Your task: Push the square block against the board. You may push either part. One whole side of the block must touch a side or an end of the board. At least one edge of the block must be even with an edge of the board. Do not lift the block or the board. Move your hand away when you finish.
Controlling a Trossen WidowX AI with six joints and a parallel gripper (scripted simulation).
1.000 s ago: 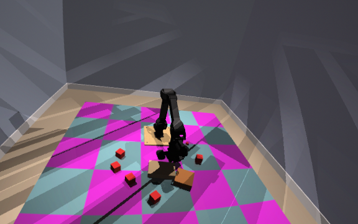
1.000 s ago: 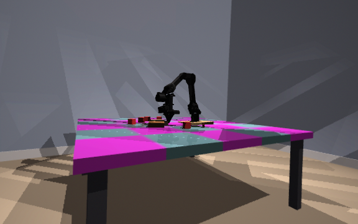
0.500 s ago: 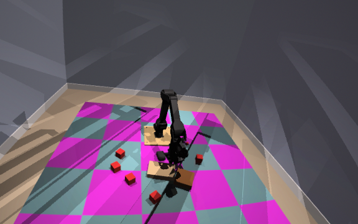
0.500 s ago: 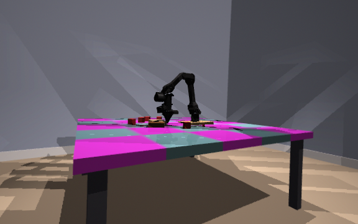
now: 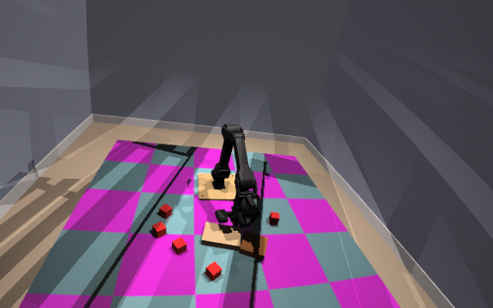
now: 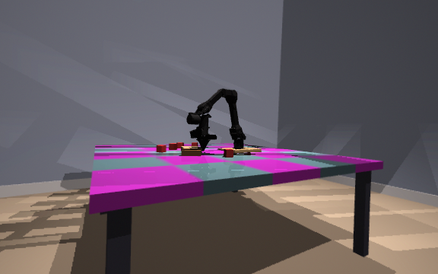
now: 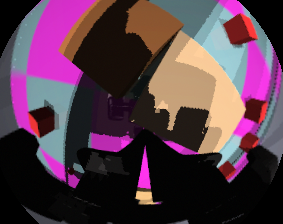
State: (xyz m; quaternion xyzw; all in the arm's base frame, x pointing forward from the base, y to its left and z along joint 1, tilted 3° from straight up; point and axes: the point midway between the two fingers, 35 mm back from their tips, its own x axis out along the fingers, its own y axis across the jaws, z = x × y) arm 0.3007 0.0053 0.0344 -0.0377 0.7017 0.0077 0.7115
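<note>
My gripper tip is 40 mm short of the tan board and 70 mm to the left of it. From my gripper tip the other things lie so: square block 110 mm ahead, 50 mm to the left.
</note>
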